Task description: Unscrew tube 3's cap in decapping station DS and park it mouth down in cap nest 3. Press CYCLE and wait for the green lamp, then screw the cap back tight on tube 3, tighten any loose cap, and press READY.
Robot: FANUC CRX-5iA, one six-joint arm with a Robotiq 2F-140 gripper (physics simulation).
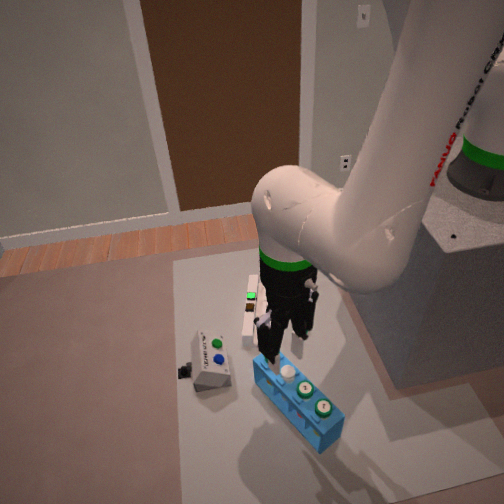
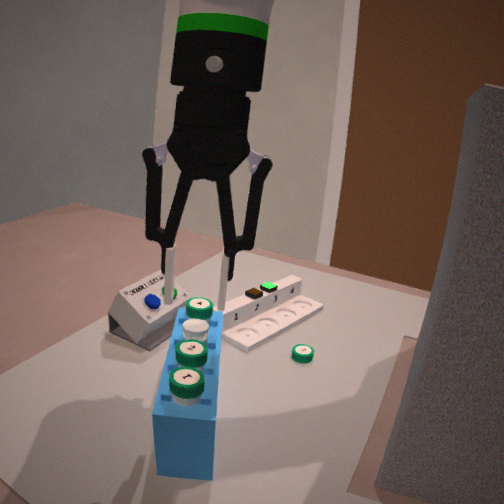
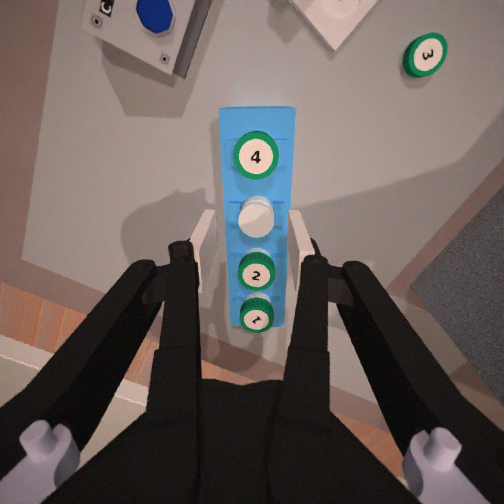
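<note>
The blue decapping station (image 2: 187, 395) holds a row of tubes. Green caps 1 (image 2: 186, 382), 2 (image 2: 191, 352) and 4 (image 2: 199, 308) sit on their tubes. Tube 3 (image 3: 256, 217) is uncapped, showing its white mouth. Cap 3 (image 3: 425, 55) lies number up on the mat (image 2: 302, 353), outside the white cap nest tray (image 2: 272, 325). A green lamp (image 2: 268, 286) is lit on the strip behind the tray. My gripper (image 3: 250, 230) is open and empty, hanging above the station with a finger on each side of tube 3 (image 2: 196, 287).
The grey button box (image 1: 211, 361) stands left of the station, with a green button (image 1: 217, 343) and a blue button (image 1: 218, 359). The robot's grey pedestal (image 2: 450, 325) rises at the right. A dark, unlit lamp (image 2: 253, 293) sits beside the green one.
</note>
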